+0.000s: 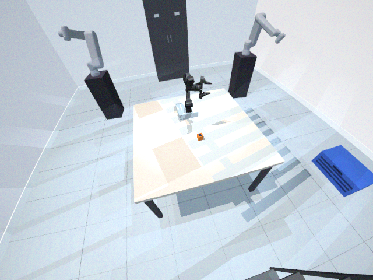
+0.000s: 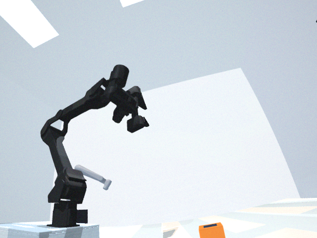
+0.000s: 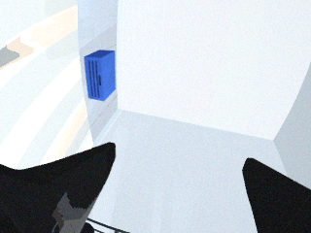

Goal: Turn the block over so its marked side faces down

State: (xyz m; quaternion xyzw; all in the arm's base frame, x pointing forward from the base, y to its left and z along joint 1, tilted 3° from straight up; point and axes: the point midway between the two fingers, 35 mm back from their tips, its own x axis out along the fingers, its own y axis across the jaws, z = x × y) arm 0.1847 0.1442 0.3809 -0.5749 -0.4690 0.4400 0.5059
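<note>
Now: gripper tip 40 cm above the block, 17 cm short of it and 12 cm to the left of it.
</note>
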